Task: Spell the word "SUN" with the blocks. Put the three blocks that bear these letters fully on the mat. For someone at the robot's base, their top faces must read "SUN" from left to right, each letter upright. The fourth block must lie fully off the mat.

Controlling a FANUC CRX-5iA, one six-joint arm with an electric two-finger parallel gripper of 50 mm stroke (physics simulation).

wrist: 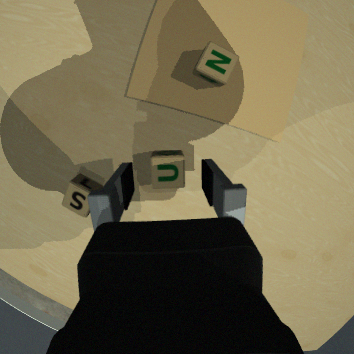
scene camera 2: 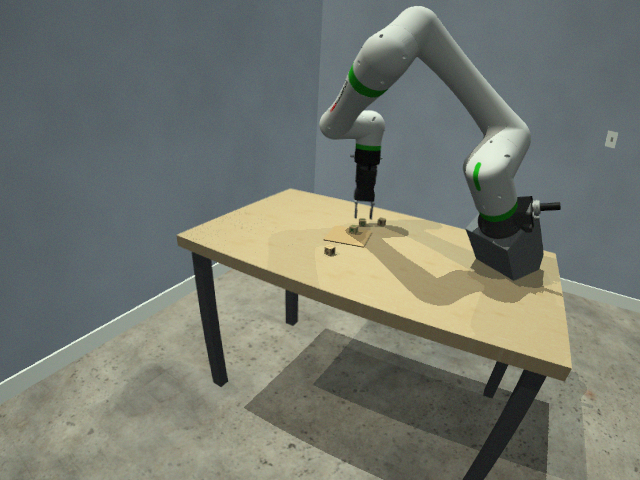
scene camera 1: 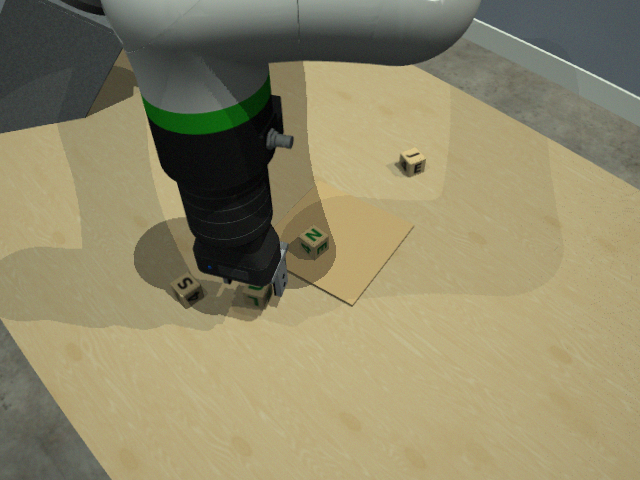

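Observation:
The N block (scene camera 1: 313, 241) (scene camera 2: 353, 229) (wrist: 216, 63) sits on the mat (scene camera 1: 364, 248) (scene camera 2: 334, 236) (wrist: 280, 75), its green N on top. The U block (scene camera 1: 257, 296) (scene camera 2: 362, 222) (wrist: 168, 172) lies off the mat, partly hidden by the gripper in scene camera 1. The S block (scene camera 1: 187, 289) (scene camera 2: 381, 221) (wrist: 80, 197) lies off the mat, beyond the U block. The fourth block (scene camera 1: 413, 162) (scene camera 2: 329, 250) lies off the mat's other side; its dark top letter looks like I or J. My gripper (scene camera 1: 253, 287) (scene camera 2: 363, 217) (wrist: 166, 174) is open and empty, above the U block with one finger to each side.
The wooden table (scene camera 1: 387, 372) (scene camera 2: 289, 258) (wrist: 300, 200) carries the mat and blocks. The robot's dark base (scene camera 1: 46, 67) (scene camera 2: 509, 253) stands at one end of the table. In the wrist view the S block is close beside the left finger, which partly overlaps it.

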